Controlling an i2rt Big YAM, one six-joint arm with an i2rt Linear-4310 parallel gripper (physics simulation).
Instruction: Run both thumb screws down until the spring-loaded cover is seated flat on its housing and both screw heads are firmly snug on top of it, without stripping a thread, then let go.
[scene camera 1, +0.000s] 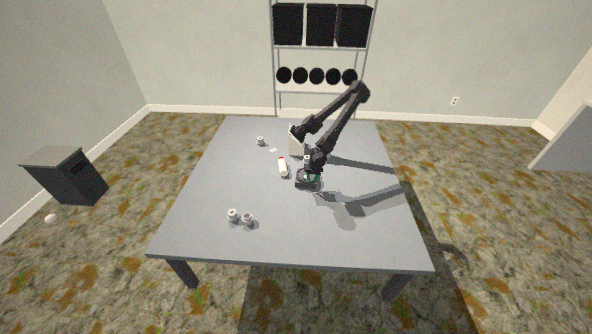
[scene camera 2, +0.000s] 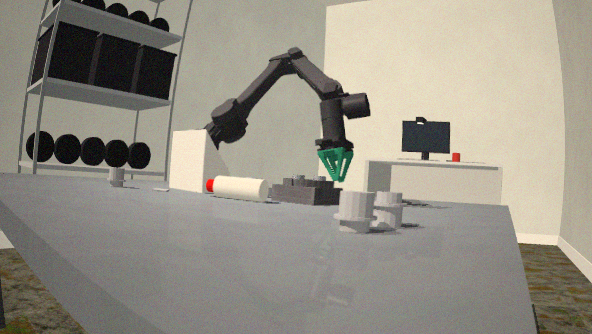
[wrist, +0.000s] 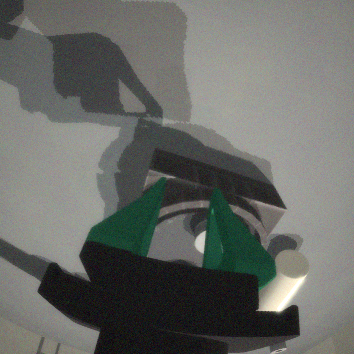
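Seen in the pictures: gripper, fingertip midpoint: (scene camera 1: 311, 182) (scene camera 2: 338, 181) (wrist: 188, 188); arm's base at its link origin: (scene camera 1: 296, 134) (scene camera 2: 198, 150).
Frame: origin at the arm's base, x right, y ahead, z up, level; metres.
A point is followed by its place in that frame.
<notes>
The dark square housing (scene camera 1: 307, 186) @(y 0.379, x -0.134, z -0.098 m) (scene camera 2: 295, 194) @(y 0.329, x -0.057, z -0.096 m) (wrist: 215, 177) @(y 0.377, x -0.129, z -0.095 m) stands on the table. The round grey cover (wrist: 172, 235) @(y 0.330, x -0.148, z -0.063 m) shows inside its ring in the wrist view. Two screw heads, one on the left (scene camera 2: 298, 177) @(y 0.293, x -0.105, z -0.057 m) and one on the right (scene camera 2: 319, 178) @(y 0.356, x -0.108, z -0.056 m), stick up above the housing in scene camera 2. In the wrist view one pale screw head (wrist: 200, 242) @(y 0.343, x -0.130, z -0.050 m) is partly hidden behind the right finger; the other is not visible. My gripper (scene camera 1: 312, 177) @(y 0.379, x -0.155, z -0.060 m) (scene camera 2: 340, 180) @(y 0.379, x -0.155, z -0.060 m) (wrist: 188, 188) @(y 0.379, x -0.155, z -0.060 m) is partly open and empty, its green tips close above the housing's side. Whether the cover is flat cannot be told.
A cream bottle with a red cap (scene camera 1: 283, 167) @(y 0.277, x 0.032, z -0.067 m) (scene camera 2: 240, 188) @(y 0.270, x 0.061, z -0.089 m) (wrist: 287, 285) @(y 0.286, x 0.021, z -0.068 m) lies beside the housing. Two pale flanged knobs (scene camera 1: 232, 215) @(y 0.676, x 0.200, z -0.069 m) (scene camera 1: 247, 218) @(y 0.679, x 0.120, z -0.068 m) stand near the front left; another (scene camera 1: 260, 141) @(y 0.012, x 0.264, z -0.083 m) (scene camera 2: 116, 176) @(y 0.013, x 0.279, z -0.089 m) stands farther back. A white block (scene camera 1: 295, 146) @(y 0.082, x -0.007, z -0.040 m) (scene camera 2: 189, 160) @(y 0.027, x 0.049, z -0.033 m) is at the arm's base.
</notes>
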